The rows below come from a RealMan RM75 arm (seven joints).
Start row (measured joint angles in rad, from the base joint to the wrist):
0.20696 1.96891 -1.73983 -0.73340 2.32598 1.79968 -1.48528
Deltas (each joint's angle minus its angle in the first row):
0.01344 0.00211 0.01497 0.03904 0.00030 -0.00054 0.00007
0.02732 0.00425 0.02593 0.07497 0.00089 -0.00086 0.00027
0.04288 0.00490 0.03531 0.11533 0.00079 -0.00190 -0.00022
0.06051 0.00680 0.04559 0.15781 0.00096 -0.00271 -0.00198
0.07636 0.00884 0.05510 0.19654 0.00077 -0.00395 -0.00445
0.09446 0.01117 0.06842 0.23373 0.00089 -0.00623 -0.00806
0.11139 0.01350 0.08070 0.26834 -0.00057 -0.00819 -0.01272
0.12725 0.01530 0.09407 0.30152 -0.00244 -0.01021 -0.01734
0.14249 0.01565 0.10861 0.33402 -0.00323 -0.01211 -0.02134
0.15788 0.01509 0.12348 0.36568 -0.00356 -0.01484 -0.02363
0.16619 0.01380 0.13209 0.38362 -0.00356 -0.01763 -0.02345
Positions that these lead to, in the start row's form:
0.22040 1.97102 -1.72486 -0.69436 2.32628 1.79914 -1.48521
0.23428 1.97316 -1.71390 -0.65843 2.32687 1.79882 -1.48501
0.24984 1.97381 -1.70452 -0.61807 2.32677 1.79778 -1.48550
0.26747 1.97571 -1.69424 -0.57559 2.32694 1.79697 -1.48726
0.28332 1.97775 -1.68473 -0.53686 2.32675 1.79573 -1.48973
0.30142 1.98008 -1.67141 -0.49967 2.32687 1.79345 -1.49334
0.31835 1.98241 -1.65913 -0.46506 2.32541 1.79149 -1.49800
0.33421 1.98421 -1.64576 -0.43188 2.32354 1.78947 -1.50262
0.34945 1.98456 -1.63122 -0.39938 2.32275 1.78757 -1.50662
0.36484 1.98400 -1.61635 -0.36772 2.32242 1.78484 -1.50891
0.37315 1.98271 -1.60774 -0.34978 2.32242 1.78205 -1.50873

